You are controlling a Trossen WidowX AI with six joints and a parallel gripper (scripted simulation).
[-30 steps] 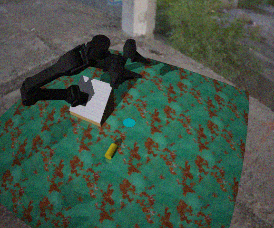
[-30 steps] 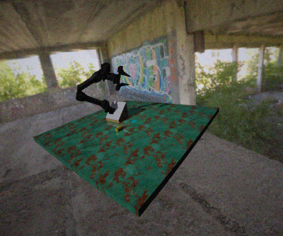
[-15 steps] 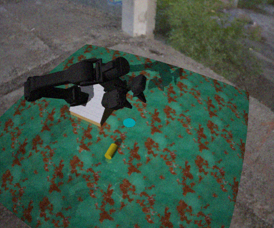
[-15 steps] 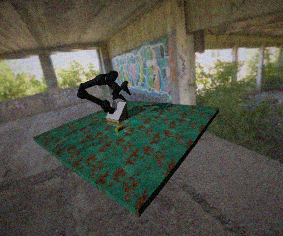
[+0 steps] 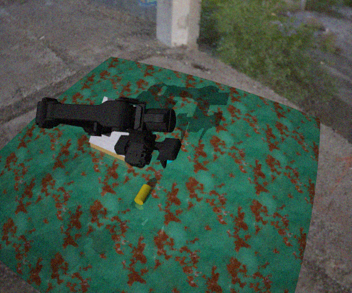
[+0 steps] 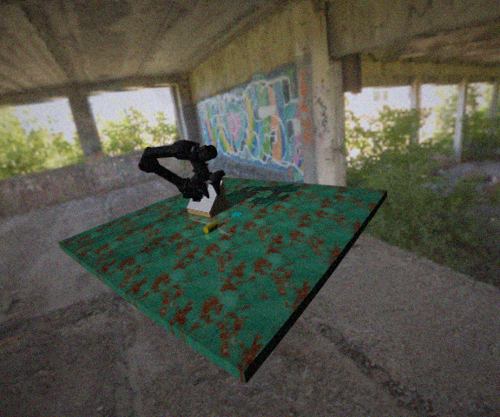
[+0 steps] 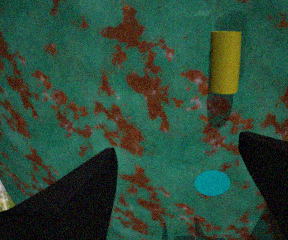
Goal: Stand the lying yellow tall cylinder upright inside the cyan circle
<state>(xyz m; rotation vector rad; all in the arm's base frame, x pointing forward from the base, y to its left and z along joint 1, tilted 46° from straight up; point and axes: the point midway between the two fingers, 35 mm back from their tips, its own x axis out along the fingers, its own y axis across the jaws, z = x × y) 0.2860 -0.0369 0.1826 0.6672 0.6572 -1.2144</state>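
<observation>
The yellow tall cylinder is 150 mm below my gripper tip, 40 mm behind it and 20 mm to the right of it. The rest, counted from my gripper tip: cyan circle: 180 mm to the left, 160 mm below, 50 mm behind.
</observation>
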